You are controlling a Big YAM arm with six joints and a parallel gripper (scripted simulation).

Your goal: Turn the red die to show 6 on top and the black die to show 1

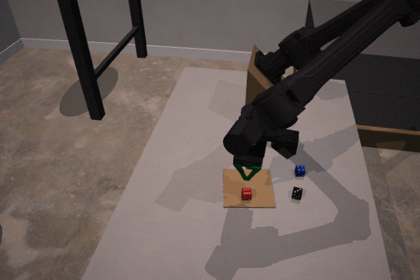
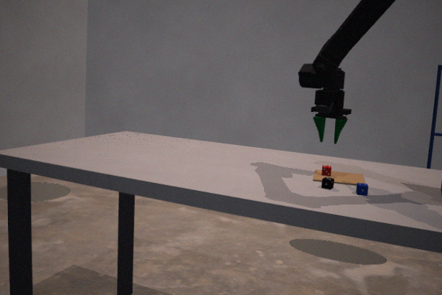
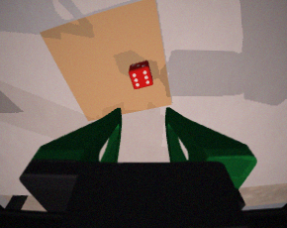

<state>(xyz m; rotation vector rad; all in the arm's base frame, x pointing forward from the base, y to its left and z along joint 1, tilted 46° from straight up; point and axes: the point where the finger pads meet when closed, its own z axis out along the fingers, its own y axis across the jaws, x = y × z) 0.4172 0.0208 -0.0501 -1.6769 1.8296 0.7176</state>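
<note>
My gripper is now 30 mm past the black die, 140 mm to the right of it and 90 mm above it. From my hand the other things lie so: red die 90 mm below; tan mat 40 mm behind, 100 mm below; blue die 120 mm behind, 150 mm to the left, 90 mm below.
</note>
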